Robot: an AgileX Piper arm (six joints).
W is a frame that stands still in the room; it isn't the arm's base.
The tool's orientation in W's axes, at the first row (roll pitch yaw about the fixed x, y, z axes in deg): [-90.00, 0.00, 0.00]
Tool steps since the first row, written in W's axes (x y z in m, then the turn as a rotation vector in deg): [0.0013, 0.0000, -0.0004, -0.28, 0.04, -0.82]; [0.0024, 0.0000, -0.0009, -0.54, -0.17, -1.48]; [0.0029, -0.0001, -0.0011, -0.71, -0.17, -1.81]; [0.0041, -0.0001, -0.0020, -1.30, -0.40, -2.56]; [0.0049, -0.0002, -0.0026, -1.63, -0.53, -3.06]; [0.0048, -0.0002, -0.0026, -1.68, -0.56, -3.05]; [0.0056, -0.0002, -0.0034, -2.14, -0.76, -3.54]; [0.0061, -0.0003, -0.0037, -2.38, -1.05, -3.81]
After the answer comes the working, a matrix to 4 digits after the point.
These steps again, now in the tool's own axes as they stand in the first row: [0.0013, 0.0004, 0.0000, -0.28, 0.82, 0.04]; [0.0024, 0.0009, 0.0000, -0.54, 1.48, -0.17]; [0.0029, 0.0011, -0.0001, -0.71, 1.81, -0.17]; [0.0041, 0.0020, -0.0001, -1.30, 2.56, -0.40]; [0.0049, 0.0026, -0.0002, -1.63, 3.06, -0.53]; [0.0048, 0.0026, -0.0002, -1.68, 3.05, -0.56]; [0.0056, 0.0034, -0.0002, -2.14, 3.54, -0.76]; [0.0061, 0.0037, -0.0003, -2.38, 3.81, -1.05]
The tool's axes in the first row as the columns of a matrix, in W's axes (rounded; the answer above uses it unrounded):
[1.0000, 0.0000, 0.0000]
[0.0000, 0.0000, 1.0000]
[0.0000, -1.0000, 0.0000]

